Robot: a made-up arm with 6 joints.
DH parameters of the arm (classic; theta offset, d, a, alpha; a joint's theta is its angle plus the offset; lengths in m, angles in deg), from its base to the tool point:
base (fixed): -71.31 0 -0.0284 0
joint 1: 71.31 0.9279 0.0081 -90
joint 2: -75.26 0 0.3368 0
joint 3: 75.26 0.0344 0.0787 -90
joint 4: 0 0.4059 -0.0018 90
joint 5: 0 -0.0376 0.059 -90
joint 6: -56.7 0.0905 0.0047 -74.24
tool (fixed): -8.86 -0.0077 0 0
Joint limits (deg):
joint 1: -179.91..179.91
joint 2: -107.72..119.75
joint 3: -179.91..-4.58
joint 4: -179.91..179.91
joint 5: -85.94..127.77
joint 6: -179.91..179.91
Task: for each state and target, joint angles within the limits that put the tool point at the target. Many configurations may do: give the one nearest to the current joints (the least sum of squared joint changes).
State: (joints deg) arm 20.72 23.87 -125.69 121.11 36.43 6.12
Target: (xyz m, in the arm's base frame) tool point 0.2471 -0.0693 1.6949
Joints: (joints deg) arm -24.32 -15.26 -128.40 114.46 14.05 7.19
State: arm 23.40 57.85 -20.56 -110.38 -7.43 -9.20
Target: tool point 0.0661 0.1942 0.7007
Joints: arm 23.93 32.46 -9.13 -114.56 -23.24 -8.30
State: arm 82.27 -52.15 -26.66 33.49 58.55 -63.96
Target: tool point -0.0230 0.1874 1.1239
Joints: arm 81.62 -86.48 -14.99 28.60 75.12 -64.54
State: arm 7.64 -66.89 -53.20 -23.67 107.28 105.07
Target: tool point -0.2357 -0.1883 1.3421
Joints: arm 32.99 -107.02 -69.30 -33.54 115.95 105.82
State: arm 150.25 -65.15 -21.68 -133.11 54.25 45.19
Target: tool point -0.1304 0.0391 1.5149
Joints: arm 158.85 -65.09 -56.48 -136.87 52.68 46.04
